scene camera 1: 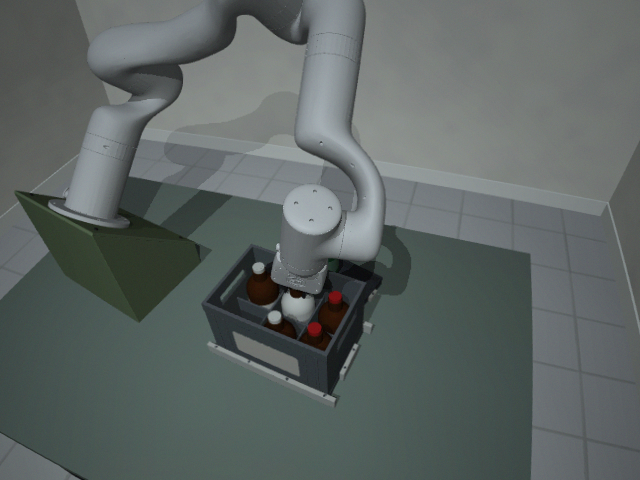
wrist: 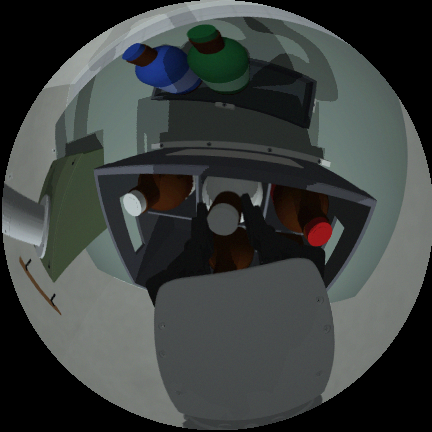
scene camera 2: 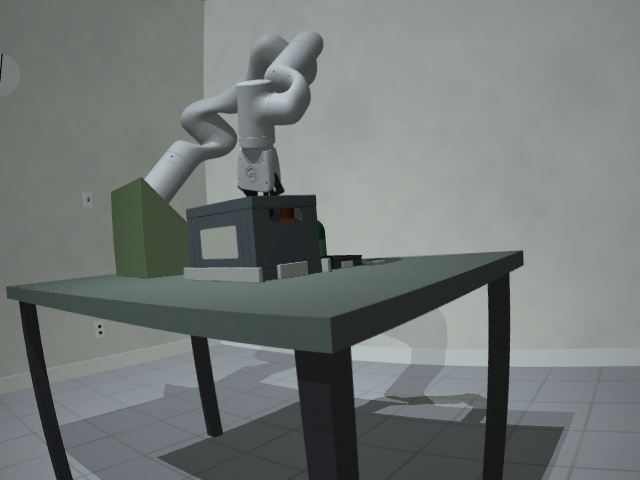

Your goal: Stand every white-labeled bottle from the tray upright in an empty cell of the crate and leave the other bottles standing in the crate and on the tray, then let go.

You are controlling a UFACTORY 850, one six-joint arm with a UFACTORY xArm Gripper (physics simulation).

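My gripper (scene camera 1: 296, 293) (wrist: 224, 208) is shut on the brown neck of the white-labeled bottle (scene camera 1: 298, 306) (wrist: 223, 220), below its pale cap. The bottle is inside the crate (scene camera 1: 312, 370) (scene camera 2: 284, 242) (wrist: 116, 220), in the middle cell of the row nearer the tray, and looks about upright. Its base is hidden. In scene camera 2 the fingertips and the bottle are hidden by the crate wall. A green bottle (scene camera 2: 322, 238) (wrist: 220, 65) and a blue bottle (wrist: 165, 69) stand on the dark tray (scene camera 1: 373, 277) (wrist: 312, 104).
Brown bottles with white caps (scene camera 1: 261, 289) (scene camera 1: 279, 328) and red caps (scene camera 1: 333, 314) (scene camera 1: 314, 338) stand in other crate cells. Pale rails (scene camera 1: 268, 373) lie along the crate's base on the table (scene camera 1: 439, 387). A green wedge base (scene camera 1: 129, 273) carries the arm.
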